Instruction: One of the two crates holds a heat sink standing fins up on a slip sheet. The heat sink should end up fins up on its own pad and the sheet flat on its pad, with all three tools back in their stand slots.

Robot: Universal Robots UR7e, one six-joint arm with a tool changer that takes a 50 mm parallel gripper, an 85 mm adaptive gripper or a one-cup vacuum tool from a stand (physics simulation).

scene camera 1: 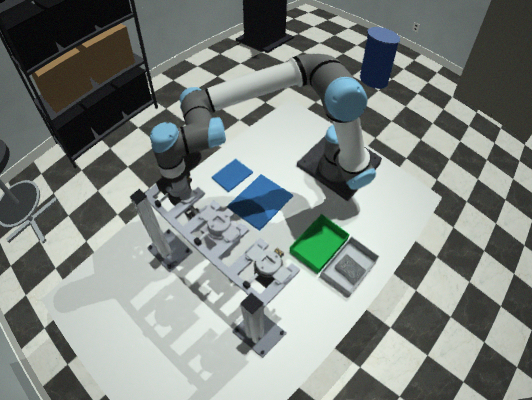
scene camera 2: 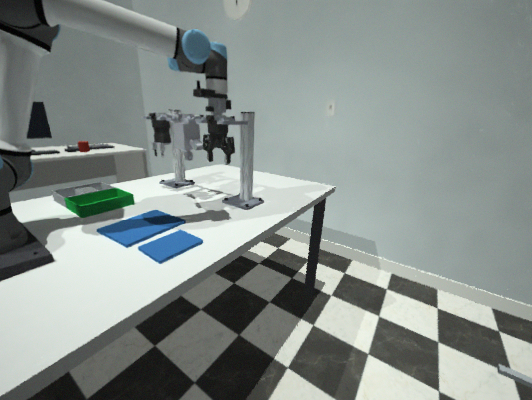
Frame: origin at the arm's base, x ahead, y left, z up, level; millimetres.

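Where they show: hand, tool point: (scene camera 2: 217,112); arm's base, link origin: (scene camera 1: 336,167).
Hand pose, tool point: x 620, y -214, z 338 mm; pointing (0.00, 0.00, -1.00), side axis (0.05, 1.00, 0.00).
Note:
Things, the pixels of their top centre, and the offset from my tool point. "pt": a spot on its surface instead.
- heat sink, top centre: (scene camera 1: 351,267) (scene camera 2: 86,190) dx -269, dy +512, dz -335 mm
- green crate, top centre: (scene camera 1: 320,240) (scene camera 2: 100,196) dx -284, dy +361, dz -327 mm
- larger blue pad, surface spot: (scene camera 2: 125,232) (scene camera 1: 268,188) pt dx -363, dy +56, dz -360 mm
- vacuum tool, top centre: (scene camera 1: 216,217) (scene camera 2: 187,112) dx +7, dy +169, dz -6 mm
The heat sink (scene camera 1: 350,266) is a dark grey finned block, in the grey crate (scene camera 1: 334,287) (scene camera 2: 61,198); I cannot tell the slip sheet from the crate's floor. The green crate (scene camera 1: 320,245) (scene camera 2: 100,202) beside it looks empty. A larger blue pad (scene camera 1: 272,192) (scene camera 2: 125,232) and a smaller one (scene camera 1: 232,175) (scene camera 2: 171,246) lie on the table. The arm's wrist is down on the adaptive gripper (scene camera 2: 219,161) in the end slot of the tool stand (scene camera 1: 151,225) (scene camera 2: 246,160). Its fingers are apart and empty. The vacuum tool (scene camera 2: 191,135) and the parallel gripper (scene camera 2: 161,131) hang in the other slots.
The stand's second post (scene camera 1: 253,320) (scene camera 2: 179,155) rises at the other end of its rail. The arm's base (scene camera 1: 337,175) stands behind the pads and crates. Off the table are a shelf rack (scene camera 1: 64,142), a blue barrel (scene camera 1: 379,60) and a stool (scene camera 1: 17,202).

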